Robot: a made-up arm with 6 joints.
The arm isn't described. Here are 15 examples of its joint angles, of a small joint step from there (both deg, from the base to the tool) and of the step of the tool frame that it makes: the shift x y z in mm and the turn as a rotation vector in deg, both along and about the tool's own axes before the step.
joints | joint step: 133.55 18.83 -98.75 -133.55 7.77 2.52 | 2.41 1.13 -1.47 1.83 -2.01 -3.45
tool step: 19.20 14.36 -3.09 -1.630 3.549 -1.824
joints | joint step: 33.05 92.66 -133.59 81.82 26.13 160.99 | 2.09 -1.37 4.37 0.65 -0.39 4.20
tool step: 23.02 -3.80 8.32 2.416 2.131 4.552
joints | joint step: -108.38 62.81 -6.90 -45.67 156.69 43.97 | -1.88 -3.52 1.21 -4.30 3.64 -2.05
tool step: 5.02 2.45 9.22 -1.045 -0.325 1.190
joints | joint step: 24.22 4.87 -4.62 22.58 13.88 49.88 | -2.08 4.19 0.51 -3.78 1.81 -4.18
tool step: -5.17 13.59 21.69 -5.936 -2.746 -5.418
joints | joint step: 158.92 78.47 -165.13 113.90 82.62 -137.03 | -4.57 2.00 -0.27 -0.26 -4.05 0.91
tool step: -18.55 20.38 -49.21 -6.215 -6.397 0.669
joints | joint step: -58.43 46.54 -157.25 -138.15 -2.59 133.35 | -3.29 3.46 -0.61 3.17 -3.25 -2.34
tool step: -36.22 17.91 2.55 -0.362 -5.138 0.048
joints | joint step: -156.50 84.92 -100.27 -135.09 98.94 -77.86 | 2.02 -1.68 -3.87 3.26 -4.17 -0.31
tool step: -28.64 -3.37 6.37 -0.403 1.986 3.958
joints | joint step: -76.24 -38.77 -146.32 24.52 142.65 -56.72 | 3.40 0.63 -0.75 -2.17 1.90 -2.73
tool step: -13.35 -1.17 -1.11 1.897 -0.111 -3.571
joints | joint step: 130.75 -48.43 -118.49 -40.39 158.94 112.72 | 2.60 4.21 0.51 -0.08 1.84 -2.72
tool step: -21.74 -15.83 -1.32 -3.719 4.175 -6.232
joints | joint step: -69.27 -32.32 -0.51 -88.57 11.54 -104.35 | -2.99 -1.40 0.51 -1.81 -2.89 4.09
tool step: 2.00 1.44 -2.46 -1.065 -1.020 4.928
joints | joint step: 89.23 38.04 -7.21 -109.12 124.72 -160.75 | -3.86 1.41 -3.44 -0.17 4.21 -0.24
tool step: 1.39 0.64 12.22 -2.844 4.229 -0.106
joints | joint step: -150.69 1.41 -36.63 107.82 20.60 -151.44 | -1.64 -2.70 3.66 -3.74 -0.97 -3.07
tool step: -17.14 -6.78 -10.70 0.321 -2.558 -5.087
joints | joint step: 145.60 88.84 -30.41 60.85 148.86 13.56 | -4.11 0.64 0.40 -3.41 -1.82 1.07
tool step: -2.51 11.73 -0.65 -1.837 -1.329 1.678
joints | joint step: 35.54 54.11 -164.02 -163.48 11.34 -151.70 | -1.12 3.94 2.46 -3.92 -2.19 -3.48
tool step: -37.77 49.74 -5.88 -5.289 -6.433 -8.117
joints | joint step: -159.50 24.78 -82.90 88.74 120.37 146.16 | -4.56 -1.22 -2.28 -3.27 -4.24 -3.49
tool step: -2.96 8.73 -31.61 6.834 -5.387 -5.924
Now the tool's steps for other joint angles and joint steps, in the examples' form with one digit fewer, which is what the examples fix.
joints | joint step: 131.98 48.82 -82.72 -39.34 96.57 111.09 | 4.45 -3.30 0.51 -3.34 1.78 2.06
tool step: 8.4 15.1 -30.7 4.48 5.66 2.85
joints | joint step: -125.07 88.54 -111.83 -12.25 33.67 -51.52 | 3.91 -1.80 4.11 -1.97 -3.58 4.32
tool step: 24.6 -21.2 -4.6 -2.10 0.11 -1.47
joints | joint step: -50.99 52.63 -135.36 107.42 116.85 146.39 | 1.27 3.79 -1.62 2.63 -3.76 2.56
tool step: -6.8 -23.6 -6.9 -1.00 -4.50 3.76
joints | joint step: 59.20 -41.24 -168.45 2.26 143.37 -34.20 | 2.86 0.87 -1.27 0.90 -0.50 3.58
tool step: 0.0 7.0 -3.0 2.14 2.51 1.72
